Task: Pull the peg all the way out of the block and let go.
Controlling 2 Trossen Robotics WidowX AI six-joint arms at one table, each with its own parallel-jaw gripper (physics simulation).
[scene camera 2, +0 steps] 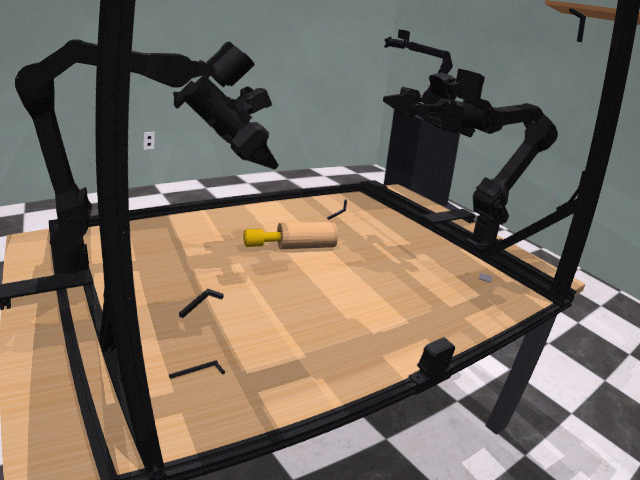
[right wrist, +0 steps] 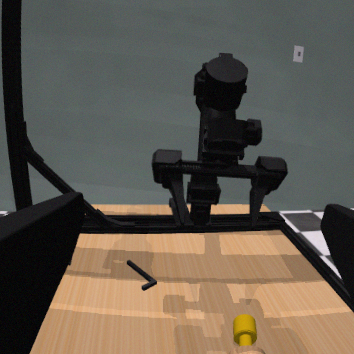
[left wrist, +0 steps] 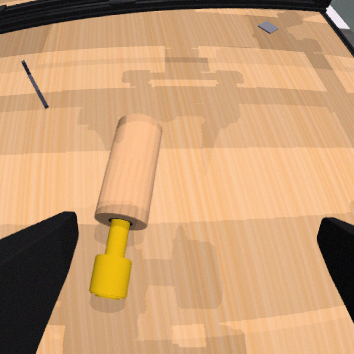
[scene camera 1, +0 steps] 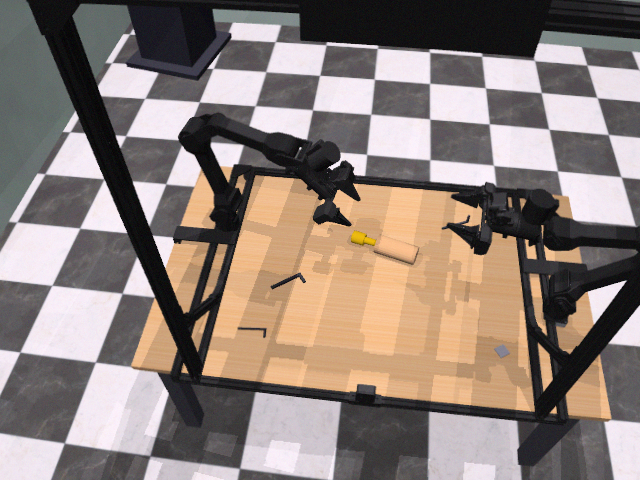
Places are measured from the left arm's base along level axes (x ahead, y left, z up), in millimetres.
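Pixels of known places: left gripper, fingertip midpoint: [scene camera 2: 269, 160] [right wrist: 217, 226] [left wrist: 202, 227] [scene camera 1: 355, 212]; right gripper, fingertip midpoint: [scene camera 2: 396, 103] [right wrist: 207, 211] [scene camera 1: 449, 209]; left arm's base at its link origin: [scene camera 2: 71, 269] [right wrist: 199, 220] [scene camera 1: 227, 225]; right arm's base at its link origin: [scene camera 2: 484, 238] [scene camera 1: 555, 311].
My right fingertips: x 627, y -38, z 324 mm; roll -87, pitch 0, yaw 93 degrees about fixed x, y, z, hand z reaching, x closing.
Ahead of a thing's pixels: the offset from my right fingertips to its top centre. "spot": to the spot under its first point.
The yellow peg @(dx -189, dy +100, dz -298 mm) [scene camera 1: 359, 237] [scene camera 2: 254, 237] [left wrist: 111, 276] [right wrist: 245, 328] has a thick head and a thinner shaft that goes into the end of the block. The block @(dx -115, dy +93, dz -287 mm) [scene camera 1: 397, 249] [scene camera 2: 308, 235] [left wrist: 131, 172] is a tan wooden cylinder lying on its side on the table. My left gripper [scene camera 1: 355, 212] [left wrist: 202, 227] is open and empty, above the table near the peg; in the left wrist view the peg shows between the fingers, closer to the finger at the picture's left. My right gripper [scene camera 1: 449, 210] is open and empty, raised beyond the block's far end.
Two black L-shaped keys @(dx -383, dy -100, dz -335 mm) [scene camera 1: 287, 280] @(dx -427, dy -274, dz -337 mm) [scene camera 1: 252, 329] lie at the left of the table, and another key @(dx +37, dy +259, dz -311 mm) [scene camera 2: 338, 210] lies near the back. A small grey square @(spot: dx +222, dy -136, dz -340 mm) [scene camera 1: 501, 351] [scene camera 2: 484, 277] lies at the front right. A black frame [scene camera 1: 279, 390] borders the table.
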